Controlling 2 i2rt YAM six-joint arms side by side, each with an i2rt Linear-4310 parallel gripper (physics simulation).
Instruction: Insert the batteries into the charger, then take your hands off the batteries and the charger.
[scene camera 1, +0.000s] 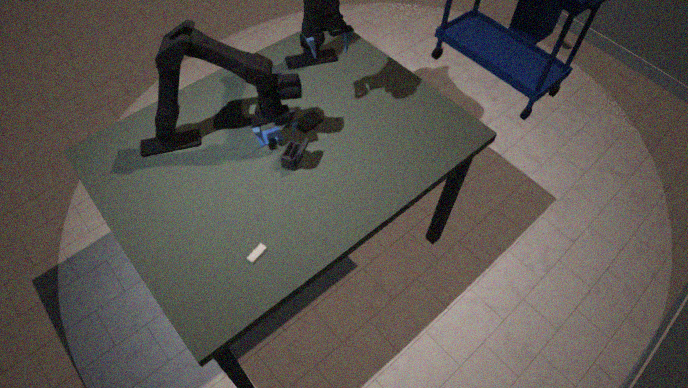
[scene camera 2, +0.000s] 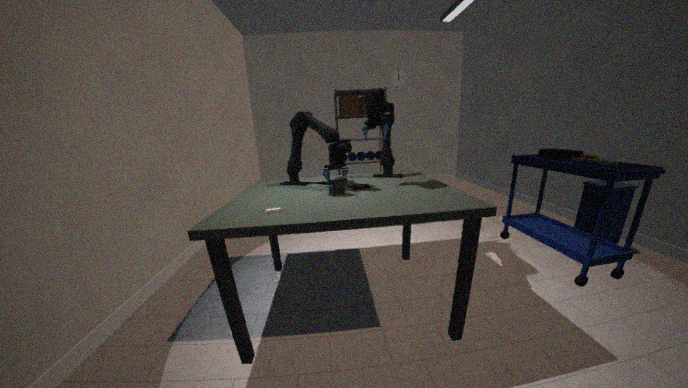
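Pixels of known places: left gripper, fingertip midpoint: (scene camera 1: 330, 55) (scene camera 2: 375, 140); right gripper, fingertip midpoint: (scene camera 1: 278, 138); left arm's base at its link origin: (scene camera 1: 311, 59) (scene camera 2: 387, 176); right arm's base at its link origin: (scene camera 1: 171, 143) (scene camera 2: 294, 184).
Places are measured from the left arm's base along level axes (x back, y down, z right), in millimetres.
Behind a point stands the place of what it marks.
The charger (scene camera 1: 293, 155) @(x -481, y -26, z 189 mm) (scene camera 2: 337, 188) @(x -503, y -38, z 181 mm) is a small dark block with slots in its top, upright on the table. I cannot tell whether batteries sit in its slots. A small dark piece (scene camera 1: 273, 144) @(x -388, y -3, z 236 mm), perhaps a battery, shows beside the blue fingertip in scene camera 1. My right gripper (scene camera 1: 281, 132) @(x -413, y -45, z 221 mm) (scene camera 2: 336, 174) @(x -413, y -45, z 221 mm) is open and empty, pointing down low just behind the charger, apart from it as far as I can see. My left gripper (scene camera 1: 328, 44) @(x -319, y -262, z 20 mm) (scene camera 2: 376, 132) @(x -319, y -262, z 20 mm) is open and empty, raised at the back, far from the charger.
A dark block (scene camera 1: 310, 119) @(x -331, y -15, z 93 mm) lies behind the charger, partly in shadow. A small white bar (scene camera 1: 256, 253) @(x -784, y -12, z 371 mm) (scene camera 2: 273, 210) @(x -789, y -9, z 365 mm) lies near the front left of the green table (scene camera 1: 200, 210) @(x -589, y 0, z 505 mm) (scene camera 2: 400, 202) @(x -561, y 0, z -139 mm). A blue cart (scene camera 1: 500, 52) (scene camera 2: 555, 232) stands right of the table.
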